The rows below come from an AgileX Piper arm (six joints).
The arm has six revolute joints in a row. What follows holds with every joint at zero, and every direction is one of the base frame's.
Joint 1 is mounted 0.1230 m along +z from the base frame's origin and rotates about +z.
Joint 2 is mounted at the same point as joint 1 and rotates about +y.
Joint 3 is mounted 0.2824 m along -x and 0.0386 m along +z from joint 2 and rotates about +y.
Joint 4 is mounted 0.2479 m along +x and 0.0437 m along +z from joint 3 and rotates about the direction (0.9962, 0, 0.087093).
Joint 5 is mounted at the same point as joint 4 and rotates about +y.
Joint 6 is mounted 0.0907 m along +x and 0.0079 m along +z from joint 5 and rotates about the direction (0.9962, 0, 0.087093).
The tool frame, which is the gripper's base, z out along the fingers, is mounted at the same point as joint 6; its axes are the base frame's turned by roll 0.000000, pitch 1.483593 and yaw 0.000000 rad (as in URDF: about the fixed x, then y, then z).
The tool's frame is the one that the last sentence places.
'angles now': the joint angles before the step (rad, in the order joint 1, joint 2, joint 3, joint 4, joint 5, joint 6). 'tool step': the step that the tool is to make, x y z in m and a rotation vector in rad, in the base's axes. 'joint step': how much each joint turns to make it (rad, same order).
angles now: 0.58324 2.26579 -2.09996 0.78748 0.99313 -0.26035
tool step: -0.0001 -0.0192 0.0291 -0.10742 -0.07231 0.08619
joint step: -0.02585 -0.01961 -0.10673 -0.13093 0.16505 -0.00136
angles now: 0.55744 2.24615 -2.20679 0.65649 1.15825 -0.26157
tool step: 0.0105 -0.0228 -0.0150 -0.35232 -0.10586 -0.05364
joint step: 0.00702 0.01355 -0.03231 -0.39189 0.08597 0.09355
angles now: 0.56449 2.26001 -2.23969 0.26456 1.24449 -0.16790
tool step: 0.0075 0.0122 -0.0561 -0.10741 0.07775 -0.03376
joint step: 0.02374 0.10951 -0.00009 -0.06818 0.00100 0.06188
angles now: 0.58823 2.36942 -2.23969 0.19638 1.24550 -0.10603
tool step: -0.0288 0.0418 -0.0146 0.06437 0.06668 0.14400
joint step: 0.08174 0.03343 0.00003 0.11095 0.00000 -0.07366
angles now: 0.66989 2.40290 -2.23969 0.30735 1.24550 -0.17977
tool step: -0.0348 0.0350 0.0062 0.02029 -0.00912 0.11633
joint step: 0.09428 -0.01083 -0.00088 0.01589 -0.00104 -0.02551
